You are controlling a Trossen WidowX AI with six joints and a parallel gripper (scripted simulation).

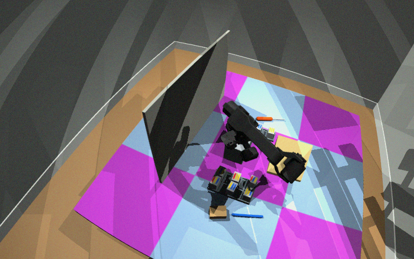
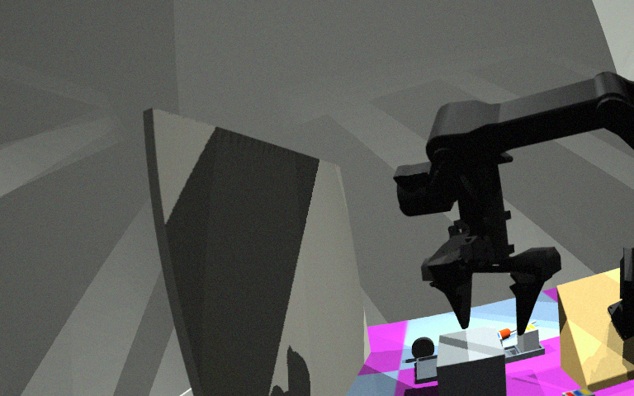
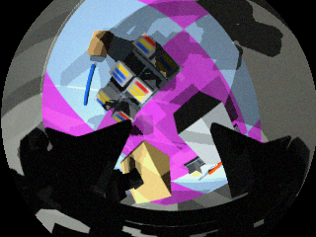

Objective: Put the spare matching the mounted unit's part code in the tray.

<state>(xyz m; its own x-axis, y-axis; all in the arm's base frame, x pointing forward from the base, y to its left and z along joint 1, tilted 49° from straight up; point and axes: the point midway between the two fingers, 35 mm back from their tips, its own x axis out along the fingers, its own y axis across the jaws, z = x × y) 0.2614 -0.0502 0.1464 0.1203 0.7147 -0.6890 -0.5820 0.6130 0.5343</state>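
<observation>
The grey box lies 12 cm to the right of my gripper tip and 10 cm below it. Round my gripper tip: blue marker pen: 22 cm to the left, 15 cm below, 10 cm behind; then brown block: 24 cm to the left, 14 cm below, 2 cm ahead; then tall grey panel: 24 cm ahead, 18 cm to the right, 7 cm above.
</observation>
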